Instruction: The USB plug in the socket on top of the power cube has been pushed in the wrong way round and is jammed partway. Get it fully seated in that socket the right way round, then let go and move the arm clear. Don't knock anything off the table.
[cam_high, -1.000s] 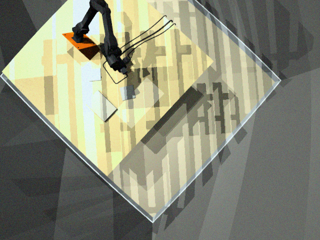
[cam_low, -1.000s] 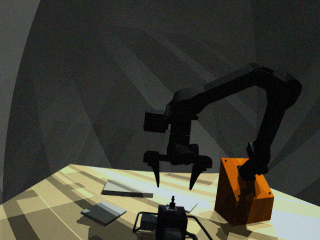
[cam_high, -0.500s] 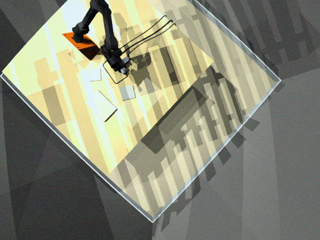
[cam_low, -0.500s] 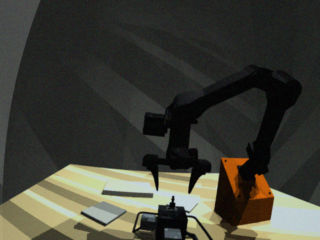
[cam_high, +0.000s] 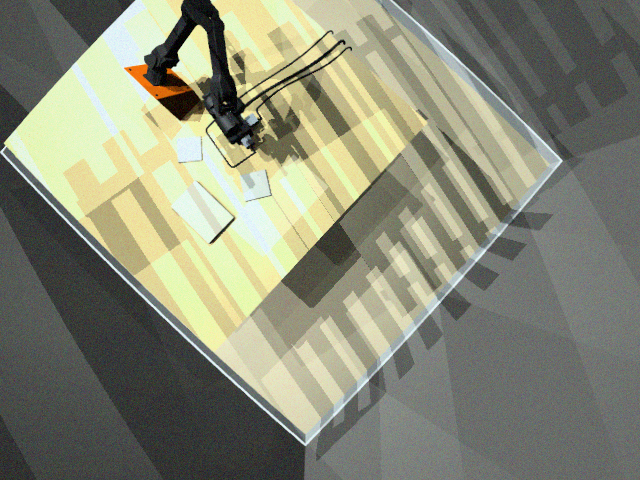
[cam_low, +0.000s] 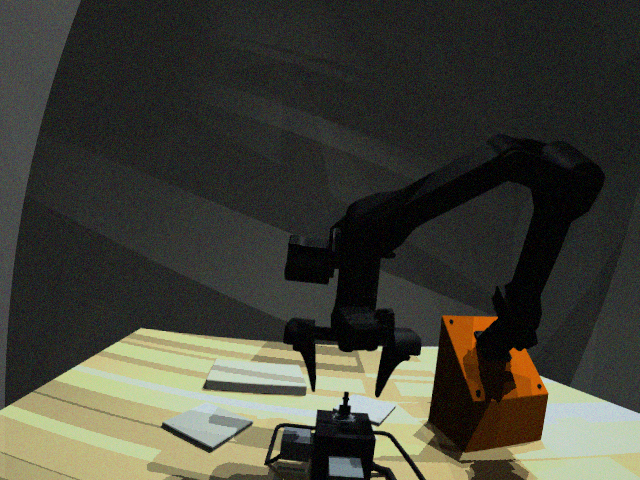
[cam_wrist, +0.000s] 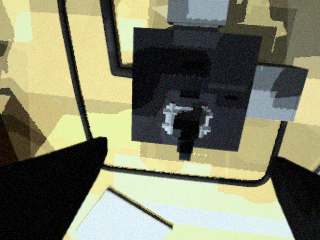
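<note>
Now: gripper tip 20 mm above the dark USB plug. From my gripper tip the other things lie so: plate: 200 mm ahead, 90 mm to the right, 110 mm below.
</note>
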